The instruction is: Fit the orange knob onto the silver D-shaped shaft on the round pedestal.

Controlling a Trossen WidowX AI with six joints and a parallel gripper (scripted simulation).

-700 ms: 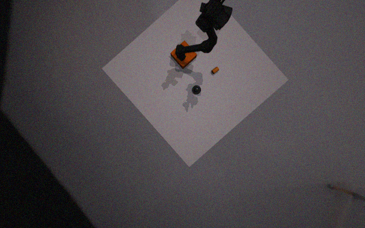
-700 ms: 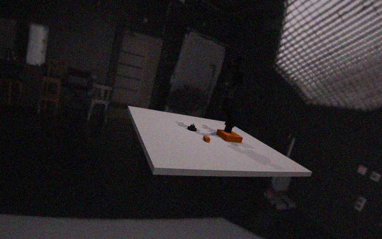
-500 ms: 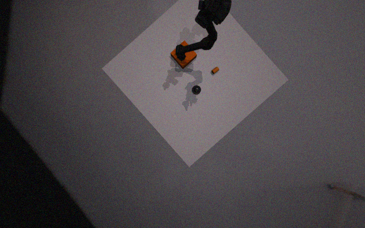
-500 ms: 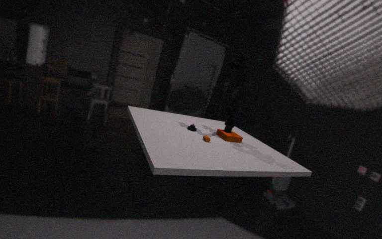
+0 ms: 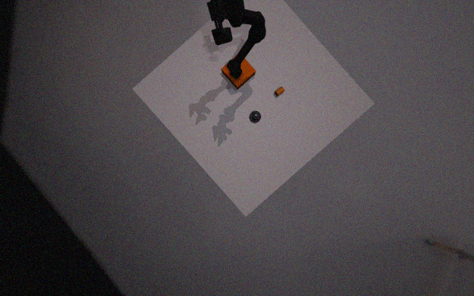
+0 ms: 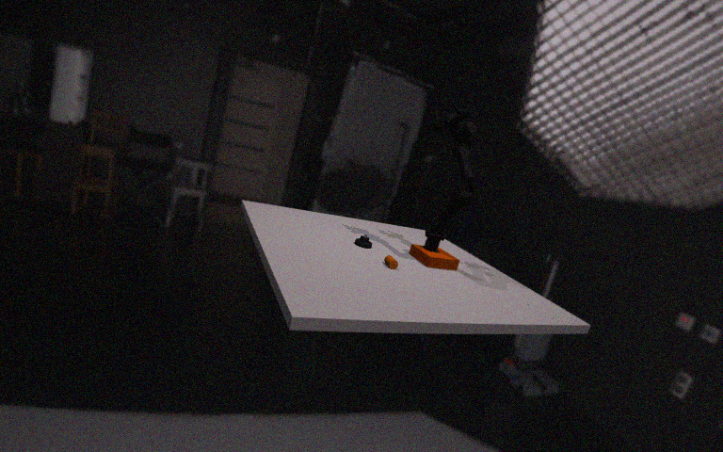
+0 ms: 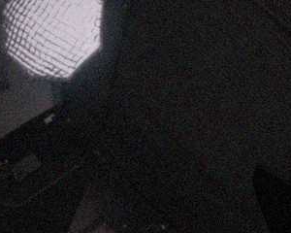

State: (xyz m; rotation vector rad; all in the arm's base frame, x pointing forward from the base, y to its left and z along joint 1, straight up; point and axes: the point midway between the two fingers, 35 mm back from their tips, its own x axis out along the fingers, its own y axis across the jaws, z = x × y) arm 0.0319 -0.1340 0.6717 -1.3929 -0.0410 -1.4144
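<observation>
The orange knob is 730 mm below my gripper tip, 300 mm to the left of it and 290 mm ahead of it. Also, from my gripper tip: pedestal with D-shaped shaft (720 mm below, 270 mm ahead, 30 mm to the left).
</observation>
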